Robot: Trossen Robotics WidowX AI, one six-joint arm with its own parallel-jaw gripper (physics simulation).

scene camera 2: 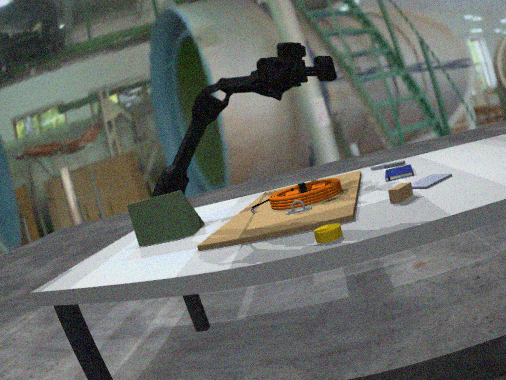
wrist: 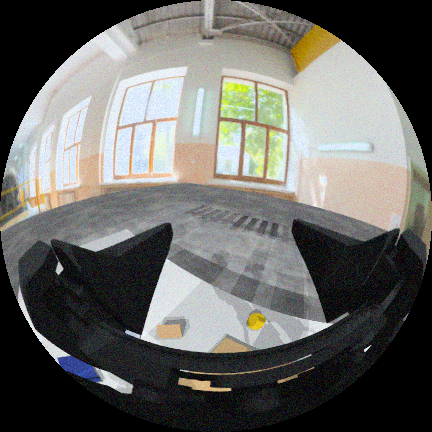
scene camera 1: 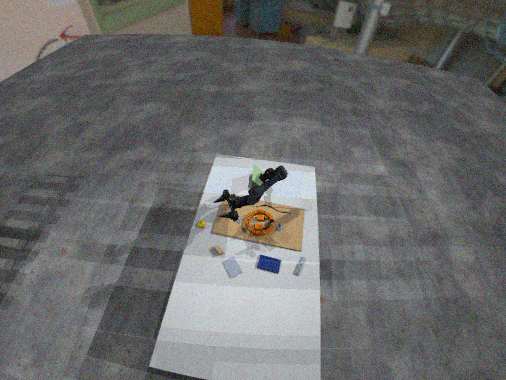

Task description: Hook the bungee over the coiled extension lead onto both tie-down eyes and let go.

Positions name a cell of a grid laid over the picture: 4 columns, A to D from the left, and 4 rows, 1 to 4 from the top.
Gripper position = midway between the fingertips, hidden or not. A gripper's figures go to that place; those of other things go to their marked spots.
My gripper (scene camera 2: C1): 0.94 m from the lens. An orange coiled extension lead (scene camera 2: C3): 1.11 m from the lens.
